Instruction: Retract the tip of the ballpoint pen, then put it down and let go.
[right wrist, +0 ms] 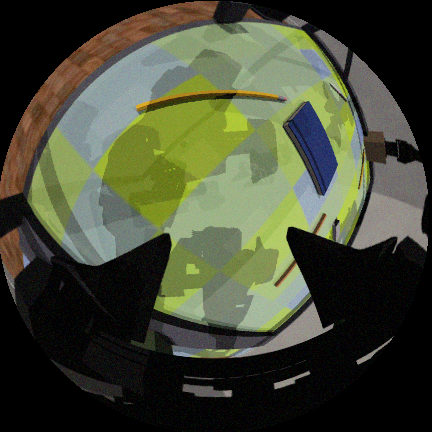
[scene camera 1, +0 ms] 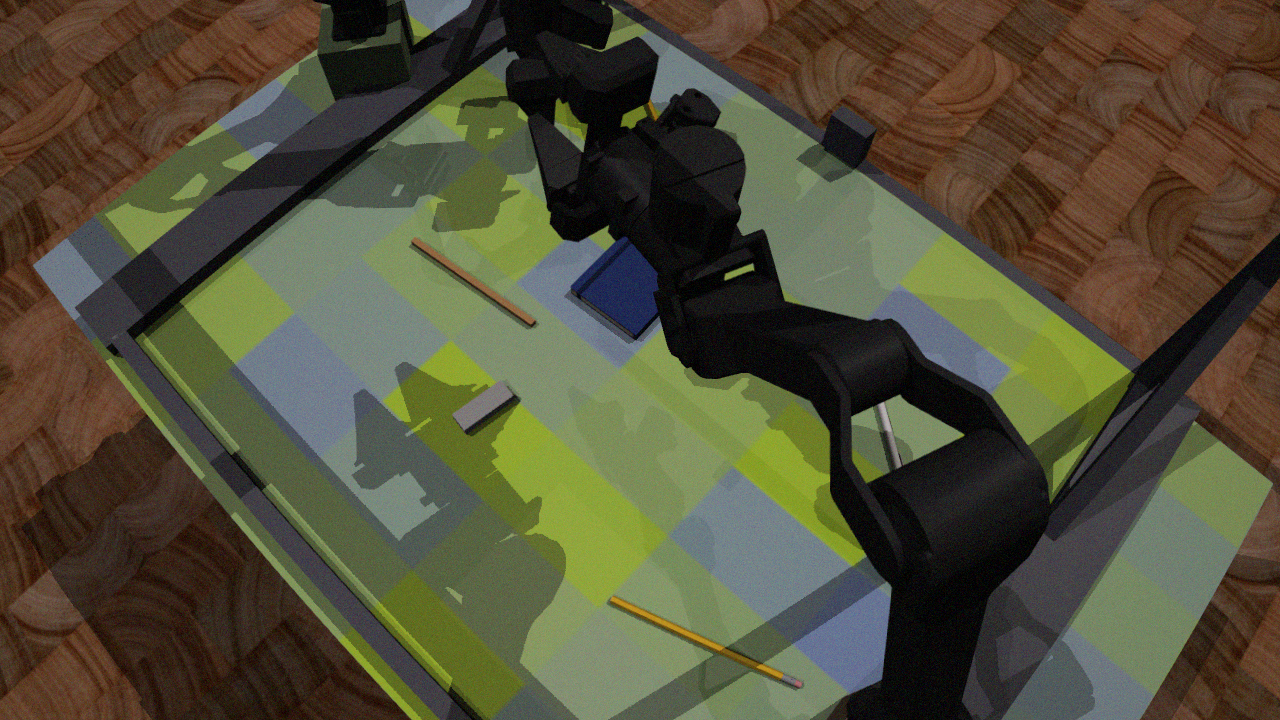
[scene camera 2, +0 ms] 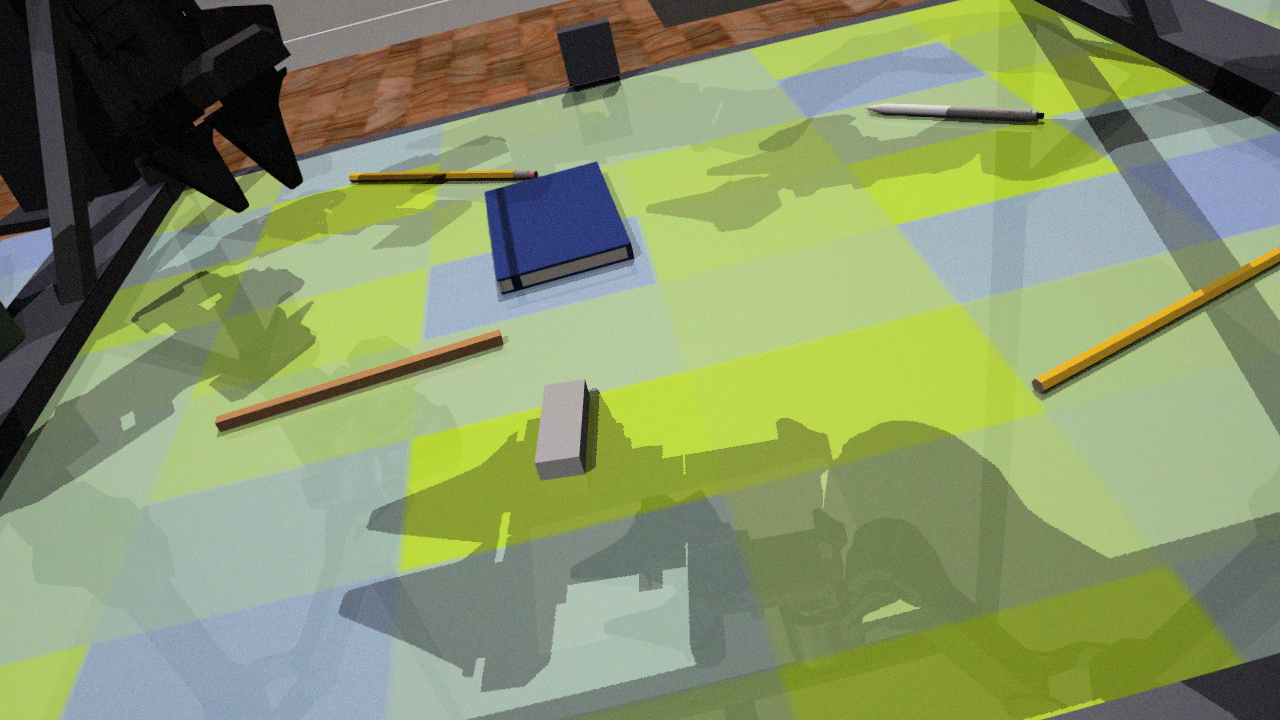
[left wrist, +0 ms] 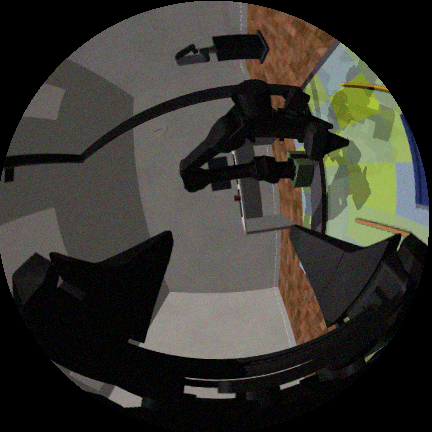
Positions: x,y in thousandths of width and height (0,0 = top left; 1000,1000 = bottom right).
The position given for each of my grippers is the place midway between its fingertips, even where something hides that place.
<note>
My left gripper (scene camera 1: 418,108) is open and holds nothing. My right gripper (scene camera 2: 211,276) is open, with nothing in its grasp. Also in view: a brown pencil (scene camera 2: 386,472). I also see a ballpoint pen (scene camera 2: 696,152).
My left gripper shows as well in the left wrist view (left wrist: 541,541). My right gripper is seen too in the right wrist view (right wrist: 534,547), in scene camera 1 (scene camera 1: 428,159) and in the left wrist view (left wrist: 786,309). The left wrist view does not show the ballpoint pen: it is out of frame.
</note>
